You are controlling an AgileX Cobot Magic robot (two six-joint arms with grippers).
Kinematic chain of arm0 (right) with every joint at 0, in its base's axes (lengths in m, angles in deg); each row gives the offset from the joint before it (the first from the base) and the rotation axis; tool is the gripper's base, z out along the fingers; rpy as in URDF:
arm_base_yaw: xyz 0 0 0.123 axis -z
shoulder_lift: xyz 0 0 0 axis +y
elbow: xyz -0.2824 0 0.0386 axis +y
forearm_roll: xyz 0.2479 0 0.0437 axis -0.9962 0 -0.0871
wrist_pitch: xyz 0 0 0 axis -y
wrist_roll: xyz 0.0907 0 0.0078 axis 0.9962 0 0.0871
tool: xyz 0 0 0 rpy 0 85 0
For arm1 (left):
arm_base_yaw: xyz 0 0 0.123 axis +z
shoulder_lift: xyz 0 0 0 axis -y
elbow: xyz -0.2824 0 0.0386 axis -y
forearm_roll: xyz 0.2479 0 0.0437 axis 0.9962 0 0.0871
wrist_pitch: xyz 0 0 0 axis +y
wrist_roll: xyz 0.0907 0 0.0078 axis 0.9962 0 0.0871
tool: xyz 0 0 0 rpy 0 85 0
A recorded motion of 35 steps. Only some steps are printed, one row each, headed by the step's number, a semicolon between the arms.
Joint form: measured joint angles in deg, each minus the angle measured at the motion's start. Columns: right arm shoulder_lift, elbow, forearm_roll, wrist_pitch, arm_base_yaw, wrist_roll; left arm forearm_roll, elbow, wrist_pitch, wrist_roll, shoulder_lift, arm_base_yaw.
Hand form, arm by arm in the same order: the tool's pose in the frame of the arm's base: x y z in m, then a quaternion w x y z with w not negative. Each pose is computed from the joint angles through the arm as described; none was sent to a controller.
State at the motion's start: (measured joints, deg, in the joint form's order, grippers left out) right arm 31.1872 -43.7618 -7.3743 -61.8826 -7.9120 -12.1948; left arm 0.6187 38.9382 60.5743 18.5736 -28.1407 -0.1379
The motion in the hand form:
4: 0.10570 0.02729 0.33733 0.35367 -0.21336 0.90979 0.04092; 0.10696 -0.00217 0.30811 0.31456 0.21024 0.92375 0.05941
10: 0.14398 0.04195 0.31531 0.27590 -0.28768 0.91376 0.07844; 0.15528 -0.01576 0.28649 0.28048 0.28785 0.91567 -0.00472
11: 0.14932 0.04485 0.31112 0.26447 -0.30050 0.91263 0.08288; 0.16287 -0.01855 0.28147 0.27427 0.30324 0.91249 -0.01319
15: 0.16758 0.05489 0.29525 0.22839 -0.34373 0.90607 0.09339; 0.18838 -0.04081 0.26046 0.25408 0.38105 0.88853 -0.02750
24: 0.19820 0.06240 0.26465 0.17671 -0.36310 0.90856 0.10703; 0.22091 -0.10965 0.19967 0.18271 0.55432 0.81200 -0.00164
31: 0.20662 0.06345 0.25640 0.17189 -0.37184 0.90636 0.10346; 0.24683 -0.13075 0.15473 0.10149 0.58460 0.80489 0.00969
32: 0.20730 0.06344 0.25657 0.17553 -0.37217 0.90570 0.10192; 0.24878 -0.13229 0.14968 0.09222 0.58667 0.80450 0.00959
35: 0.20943 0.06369 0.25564 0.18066 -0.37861 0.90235 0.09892; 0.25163 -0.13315 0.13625 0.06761 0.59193 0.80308 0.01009
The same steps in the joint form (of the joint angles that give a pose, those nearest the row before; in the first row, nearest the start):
4: 8.68 -2.66 -1.66 1.11 0.01 -7.78; -2.03 1.50 -1.53 7.25 -10.93 0.00
10: 19.93 -2.91 -8.24 1.14 -0.13 -18.75; -12.84 1.76 -7.65 20.91 -24.02 0.00
11: 21.64 -2.91 -8.76 1.31 -0.67 -20.09; -14.24 1.76 -8.68 23.23 -26.25 -0.44
15: 27.59 -2.91 -10.00 2.47 -2.59 -24.62; -15.59 1.76 -14.20 28.48 -34.42 -7.01
24: 37.43 -2.91 -11.70 5.40 -2.70 -29.04; -6.68 2.94 -25.53 29.28 -53.07 -24.97
31: 39.86 -2.91 -11.69 7.15 -2.70 -30.70; -1.61 7.74 -25.79 26.44 -67.07 -27.59
32: 39.86 -2.91 -11.69 7.59 -2.70 -30.84; -1.36 8.20 -25.65 26.33 -68.44 -27.73
35: 40.21 -2.91 -11.79 8.45 -2.70 -31.92; -0.62 8.70 -25.43 26.33 -71.51 -27.75

